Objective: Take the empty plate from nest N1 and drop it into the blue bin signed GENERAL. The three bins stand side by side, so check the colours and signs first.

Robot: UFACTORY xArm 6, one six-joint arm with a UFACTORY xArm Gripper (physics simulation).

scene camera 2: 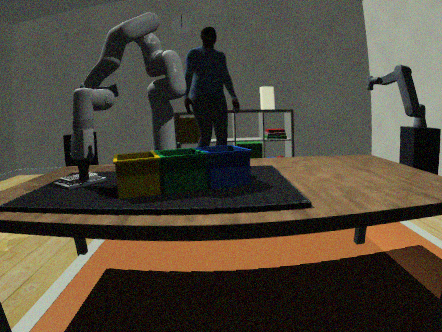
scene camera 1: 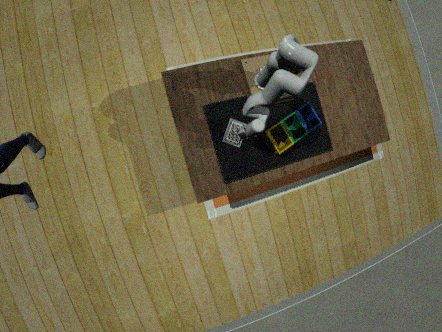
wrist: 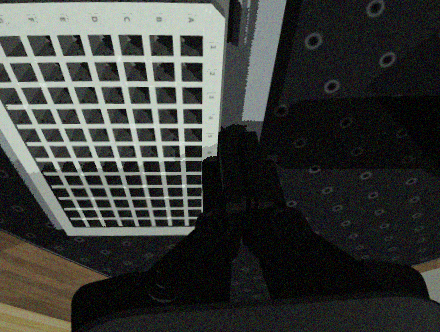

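Seen in the pictures: gripper, fingertip midpoint: (scene camera 2: 84,180) (scene camera 1: 241,136) (wrist: 233,156); arm's base at its link origin: (scene camera 1: 263,81).
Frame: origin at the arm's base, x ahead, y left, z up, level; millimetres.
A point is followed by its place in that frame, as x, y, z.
Observation:
The empty plate (scene camera 1: 234,133) {323, -234, -35} (scene camera 2: 70,182) {390, -220, -31} (wrist: 110,11) {270, -196, -24}, white with a grid of square wells, lies flat on its nest at the mat's left side. No N1 sign is readable. My gripper (scene camera 1: 243,133) {347, -189, -33} (scene camera 2: 84,177) {347, -189, -33} (wrist: 233,156) {347, -189, -33} is shut and empty, its dark fingers low beside the plate's right edge in the wrist view. Whether they touch it is too dark to tell. The blue bin (scene camera 1: 311,117) {266, 323, -4} (scene camera 2: 229,170) {345, 299, -3} stands at the right end of the row, next to the green bin (scene camera 1: 295,127) {322, 204, -34} (scene camera 2: 184,175) {403, 185, -5}; the yellow bin (scene camera 1: 280,139) {393, 83, -45} (scene camera 2: 138,178) {460, 74, -1} is nearest the plate. No bin signs are readable.
The bins stand side by side on the black mat (scene camera 1: 240,167) {546, -220, -50} (scene camera 2: 280,195) {443, 436, -50}, which lies on the wooden table (scene camera 1: 350,90) {60, 768, -63} (scene camera 2: 360,180) {241, 724, -63}. A person (scene camera 2: 207,80), a shelf unit (scene camera 2: 292,132) and another arm (scene camera 2: 407,90) are in the background of the second scene view.

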